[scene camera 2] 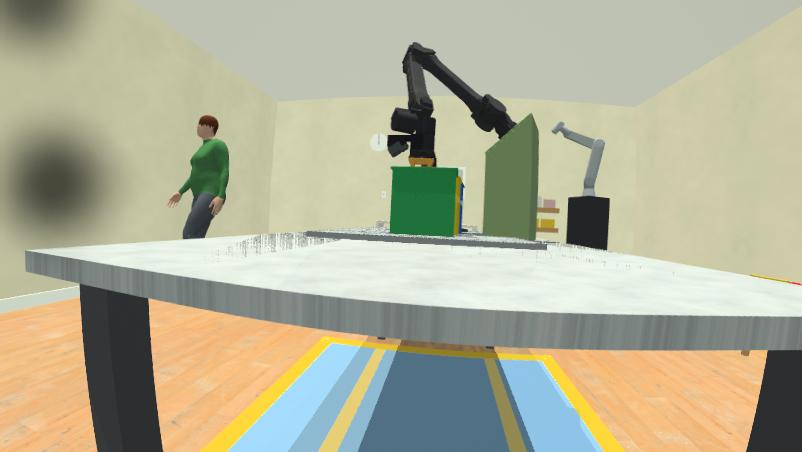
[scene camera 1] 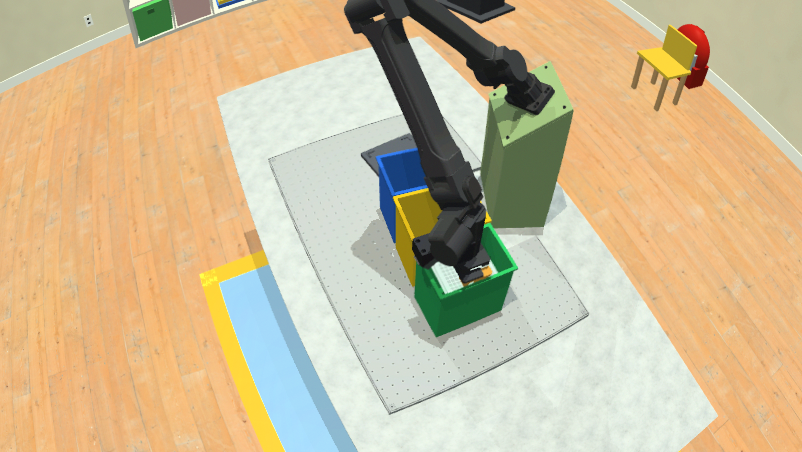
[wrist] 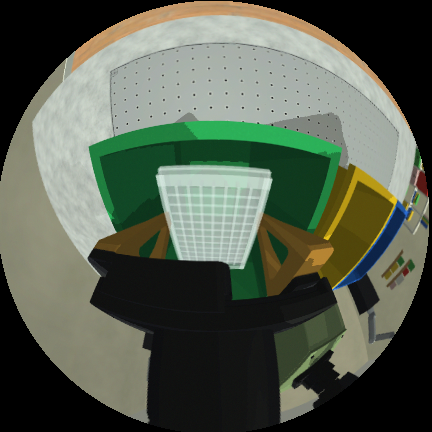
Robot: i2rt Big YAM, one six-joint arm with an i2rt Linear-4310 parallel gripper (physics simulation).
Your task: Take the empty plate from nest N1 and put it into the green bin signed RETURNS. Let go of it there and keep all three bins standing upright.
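Pixels of known places: gripper, fingertip midpoint: (scene camera 2: 421, 188) (scene camera 1: 460, 275) (wrist: 213, 216); arm's base, link origin: (scene camera 2: 515, 139) (scene camera 1: 531, 96) (wrist: 310, 368).
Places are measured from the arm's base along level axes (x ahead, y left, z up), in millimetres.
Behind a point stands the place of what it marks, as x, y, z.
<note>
The clear, gridded plate (scene camera 1: 447, 277) {405, 114, -207} (wrist: 218, 210) {385, 114, -211} is between the orange-brown fingers of my gripper (wrist: 213, 216) {375, 123, -221}, which is shut on its two long sides. The plate is at the mouth of the green bin (scene camera 1: 470, 307) {394, 179, -267} (scene camera 2: 425, 201) {378, 184, -261} (wrist: 215, 131) {444, 95, -170}, inside its rim outline in the wrist view. The green bin stands upright at the near end of the row. The yellow bin (scene camera 1: 405, 241) {384, -31, -241} (wrist: 361, 220) {310, -68, -204} and the blue bin (scene camera 1: 386, 204) {323, -156, -271} (wrist: 369, 267) {175, -149, -171} stand upright beyond it. The plate's depth in the bin is hard to tell. The RETURNS sign and nest N1 cannot be made out.
The bins stand on a perforated board (scene camera 1: 348, 325) {584, -7, -350} (wrist: 165, 85) {557, 137, -350} on the pale table (scene camera 1: 606, 370) {245, 537, -363} (scene camera 2: 426, 275) {507, 682, -363}. The green pedestal (scene camera 1: 522, 174) {91, 64, -160} (scene camera 2: 508, 190) {72, 81, -199} stands beside the bins. A dark flat piece (scene camera 1: 373, 157) {192, -350, -338} lies behind the blue bin. A person (scene camera 2: 208, 162) stands beyond the table at the left.
</note>
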